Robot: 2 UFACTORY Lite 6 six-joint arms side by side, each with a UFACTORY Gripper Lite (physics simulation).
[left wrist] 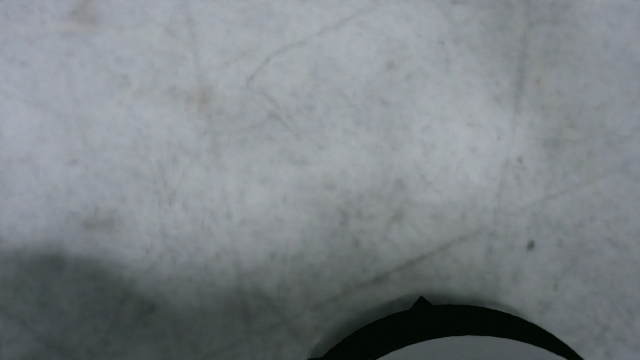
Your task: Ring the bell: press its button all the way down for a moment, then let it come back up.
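Places are measured from the left arm's base along level axes (x ahead, y left, z up), in metres.
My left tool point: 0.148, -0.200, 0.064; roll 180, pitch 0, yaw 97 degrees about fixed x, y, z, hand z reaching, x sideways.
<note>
Behind a point stands the place of what it marks, as x, y, z.
The bell [470, 349] {0.114, -0.208, 0.025} shows in part at the bottom edge of the left wrist view, right of the middle. A strip of its grey dome shows, with a black base around it that has a small pointed notch at its top. The bell's button does not show in this view, so whether it is pressed cannot be seen. The fingers of my left gripper do not show. My right gripper does not show either.
The bell stands on a grey-white marbled table top [300, 165] {0.082, -0.246, 0.000} with thin dark veins. A soft dark shadow lies across the lower left of the view.
</note>
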